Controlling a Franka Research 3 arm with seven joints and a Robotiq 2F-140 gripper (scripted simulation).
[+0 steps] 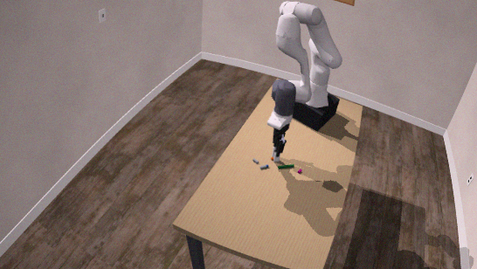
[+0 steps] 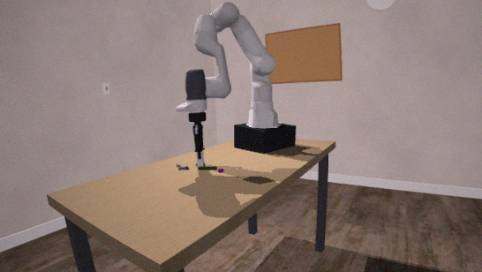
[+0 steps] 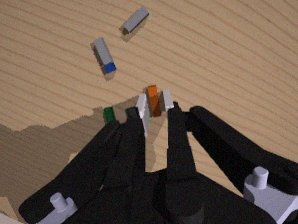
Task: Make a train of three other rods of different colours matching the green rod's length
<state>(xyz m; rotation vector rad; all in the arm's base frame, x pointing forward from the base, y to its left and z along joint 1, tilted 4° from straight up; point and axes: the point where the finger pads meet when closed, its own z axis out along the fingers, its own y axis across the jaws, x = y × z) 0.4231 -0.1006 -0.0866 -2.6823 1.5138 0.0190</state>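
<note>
My hand is 30 mm above the orange rod. Round my hand: magenta rod (140 mm to the left, 40 mm ahead, 30 mm below); green rod (60 mm to the left, 40 mm ahead, 30 mm below); blue rod (70 mm ahead, 30 mm below, 20 mm to the right).
</note>
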